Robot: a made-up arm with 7 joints. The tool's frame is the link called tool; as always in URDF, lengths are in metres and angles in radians.
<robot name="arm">
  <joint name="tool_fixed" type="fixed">
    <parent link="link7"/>
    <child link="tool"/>
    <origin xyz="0 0 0" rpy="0 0 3.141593"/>
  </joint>
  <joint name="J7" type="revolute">
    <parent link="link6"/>
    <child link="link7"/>
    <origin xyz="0 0 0" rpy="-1.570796 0 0"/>
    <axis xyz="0 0 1"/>
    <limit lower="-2.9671" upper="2.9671" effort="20" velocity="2.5"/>
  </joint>
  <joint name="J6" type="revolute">
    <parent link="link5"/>
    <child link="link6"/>
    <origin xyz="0 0 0" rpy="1.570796 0 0"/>
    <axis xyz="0 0 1"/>
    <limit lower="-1.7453" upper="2.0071" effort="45" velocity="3"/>
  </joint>
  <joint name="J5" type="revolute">
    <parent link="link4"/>
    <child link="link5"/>
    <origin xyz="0.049 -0.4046 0" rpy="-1.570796 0 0"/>
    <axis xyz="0 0 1"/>
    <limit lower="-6.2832" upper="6.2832" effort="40" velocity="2.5"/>
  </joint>
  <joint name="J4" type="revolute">
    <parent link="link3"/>
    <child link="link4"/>
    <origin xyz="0 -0.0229 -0.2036" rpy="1.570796 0 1.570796"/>
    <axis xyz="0 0 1"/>
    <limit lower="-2.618" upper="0.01" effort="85" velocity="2.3"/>
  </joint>
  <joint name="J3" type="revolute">
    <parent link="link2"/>
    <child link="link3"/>
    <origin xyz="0 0 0" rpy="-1.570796 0 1.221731"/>
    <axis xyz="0 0 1"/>
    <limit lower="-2.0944" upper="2.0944" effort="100" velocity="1.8"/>
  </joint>
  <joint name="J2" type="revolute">
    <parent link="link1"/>
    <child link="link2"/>
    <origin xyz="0 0 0" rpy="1.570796 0 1.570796"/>
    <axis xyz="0 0 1"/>
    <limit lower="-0.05" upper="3.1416" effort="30" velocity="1.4"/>
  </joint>
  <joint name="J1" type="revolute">
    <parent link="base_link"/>
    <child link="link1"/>
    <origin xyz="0 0 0" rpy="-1.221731 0 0"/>
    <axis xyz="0 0 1"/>
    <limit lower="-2.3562" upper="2.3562" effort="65" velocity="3.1"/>
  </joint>
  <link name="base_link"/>
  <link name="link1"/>
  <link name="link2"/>
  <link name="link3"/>
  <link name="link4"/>
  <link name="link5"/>
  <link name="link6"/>
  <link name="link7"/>
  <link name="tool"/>
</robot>
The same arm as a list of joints. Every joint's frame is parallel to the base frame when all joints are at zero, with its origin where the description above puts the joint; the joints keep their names.
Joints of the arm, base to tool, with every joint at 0 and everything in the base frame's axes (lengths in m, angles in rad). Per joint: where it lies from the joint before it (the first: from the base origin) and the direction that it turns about. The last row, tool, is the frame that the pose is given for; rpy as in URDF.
J1: origin 0 0 0 axis 0 0.9397 0.342
J2: origin 0 0 0 axis +x
J3: origin 0 0 0 axis +z
J4: origin 0.0229 0 -0.2036 axis +y
J5: origin -0.049 0 -0.4046 axis +z
J6: origin 0 0 0 axis +y
J7: origin 0 0 0 axis +z
tool: origin 0 0 0 rpy 0 0 0
Joint limits (rad, base to tool): -2.3562..2.3562 -0.05..3.1416 -2.0944..2.0944 -2.618..0.01 -6.2832..6.2832 -1.7453..2.0071 -2.9671..2.9671

